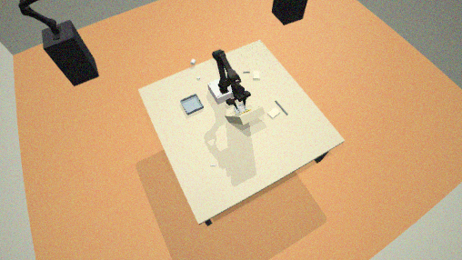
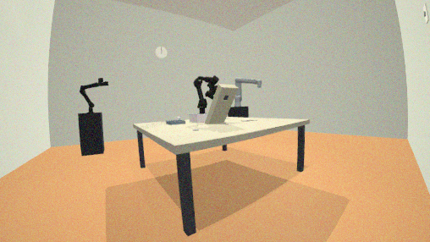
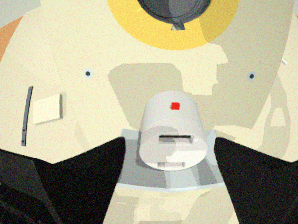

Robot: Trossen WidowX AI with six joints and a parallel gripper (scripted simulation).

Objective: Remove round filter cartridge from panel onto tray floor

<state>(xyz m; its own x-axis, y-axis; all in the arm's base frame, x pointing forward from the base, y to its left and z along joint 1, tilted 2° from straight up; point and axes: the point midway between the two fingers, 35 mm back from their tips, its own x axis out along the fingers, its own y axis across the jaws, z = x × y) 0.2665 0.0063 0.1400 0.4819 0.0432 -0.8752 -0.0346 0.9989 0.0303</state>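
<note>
Now: gripper tip 1 cm short of the white round filter cartridge and 1 cm above it. From my gripper tip the other things lie so: service panel 5 cm ahead, 3 cm below; then blue-grey tray 32 cm behind, 30 cm to the right, 19 cm below.
</note>
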